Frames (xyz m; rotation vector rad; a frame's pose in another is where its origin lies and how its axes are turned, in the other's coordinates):
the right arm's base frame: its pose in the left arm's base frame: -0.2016 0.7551 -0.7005 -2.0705 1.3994 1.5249
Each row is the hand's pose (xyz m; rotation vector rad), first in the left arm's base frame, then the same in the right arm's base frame.
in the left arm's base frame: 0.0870 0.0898 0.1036 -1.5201 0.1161 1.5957
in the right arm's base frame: -0.2928 0.3998 -0.9628 -0.0663 -0.7291 -0.8964
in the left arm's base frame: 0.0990 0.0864 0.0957 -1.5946 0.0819 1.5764
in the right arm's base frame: -0.2842 0.3895 -0.9690 -0.0994 -0.6686 -0.9266
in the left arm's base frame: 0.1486 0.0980 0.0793 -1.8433 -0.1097 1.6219
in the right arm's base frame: -0.2765 0.3392 -0.9854 -0.3324 -0.4980 -1.0011
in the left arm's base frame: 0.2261 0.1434 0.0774 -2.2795 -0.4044 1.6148
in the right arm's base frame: -0.2993 0.2543 -1.0040 -0.6754 -0.1604 -1.0721
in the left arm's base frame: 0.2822 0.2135 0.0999 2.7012 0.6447 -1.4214
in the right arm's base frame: -0.3564 0.1814 -1.0040 -0.9276 0.2433 -1.1000
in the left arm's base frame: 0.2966 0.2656 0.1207 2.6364 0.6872 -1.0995
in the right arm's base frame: -0.4026 0.1500 -0.9887 -1.0345 0.4991 -1.1042
